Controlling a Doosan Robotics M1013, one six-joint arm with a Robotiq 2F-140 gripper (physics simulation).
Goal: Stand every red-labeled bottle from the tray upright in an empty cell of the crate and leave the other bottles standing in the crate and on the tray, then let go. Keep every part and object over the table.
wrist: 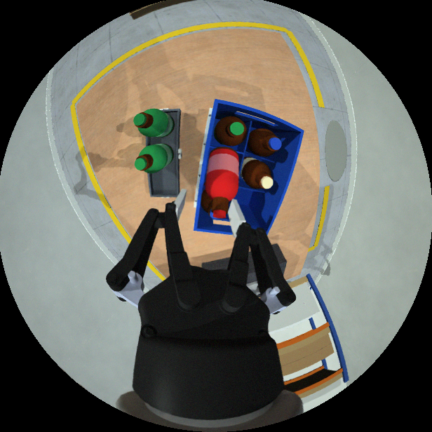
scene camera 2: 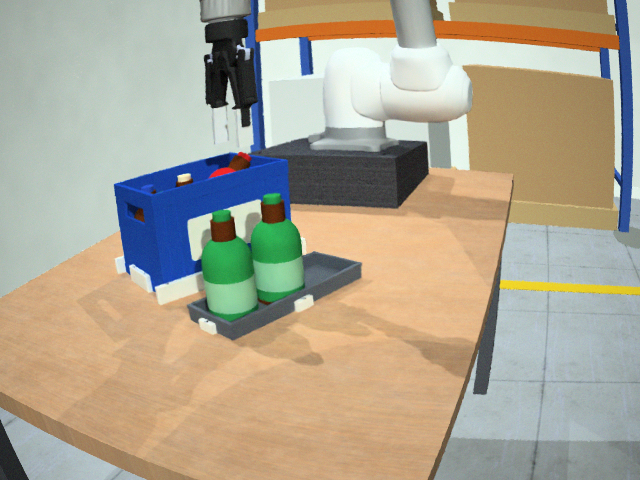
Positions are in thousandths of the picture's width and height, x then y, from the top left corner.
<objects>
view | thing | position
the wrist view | my gripper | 480,466
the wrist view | red-labeled bottle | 513,420
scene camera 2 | my gripper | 363,301
</objects>
